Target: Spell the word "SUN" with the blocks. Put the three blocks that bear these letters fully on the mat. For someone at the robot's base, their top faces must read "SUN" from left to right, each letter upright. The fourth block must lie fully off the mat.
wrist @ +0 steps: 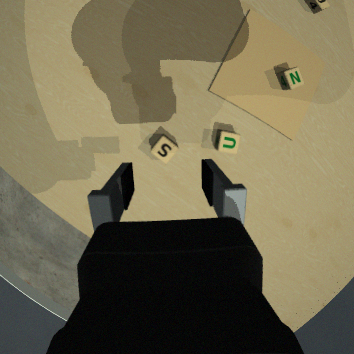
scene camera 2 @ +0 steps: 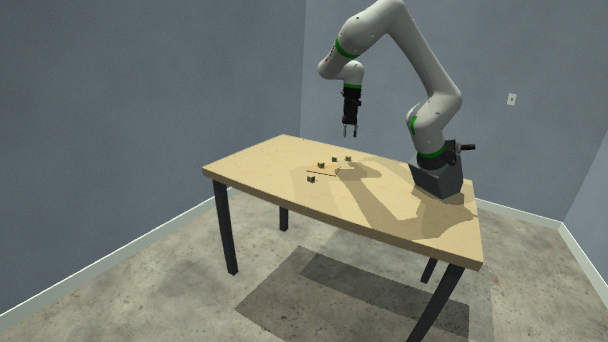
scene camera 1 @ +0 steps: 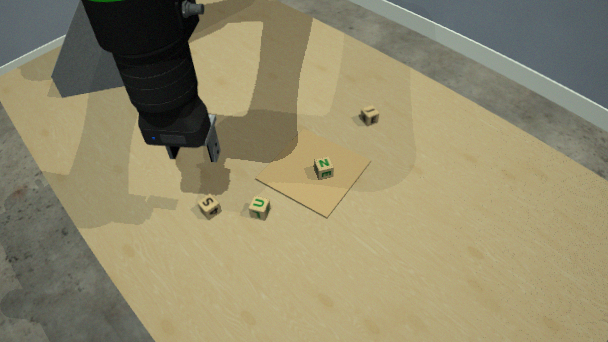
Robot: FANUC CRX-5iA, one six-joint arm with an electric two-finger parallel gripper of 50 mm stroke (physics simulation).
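The N block (scene camera 1: 324,167) (scene camera 2: 321,165) (wrist: 293,78) stands on the mat (scene camera 1: 322,200) (scene camera 2: 327,171) (wrist: 250,75), green N up. The U block (scene camera 1: 259,207) (scene camera 2: 334,159) (wrist: 228,142), green U up, stands off the mat, beyond one edge. The S block (scene camera 1: 209,206) (scene camera 2: 348,158) (wrist: 164,149), dark S up, stands off the mat, farther out and turned. The fourth block (scene camera 1: 369,115) (scene camera 2: 311,178) (wrist: 317,4) lies off the mat on the other side, a dark bar on top. My gripper (scene camera 1: 193,157) (scene camera 2: 350,135) (wrist: 166,174) is open and empty, high above the table near the S and U blocks.
The wooden table (scene camera 1: 425,250) (scene camera 2: 260,165) bears the blocks and mat. The robot's grey base (scene camera 1: 87,75) (scene camera 2: 440,180) stands at one end of it. A table edge and concrete floor lie beyond the S block in scene camera 1. Arm shadows cross the table and part of the mat.
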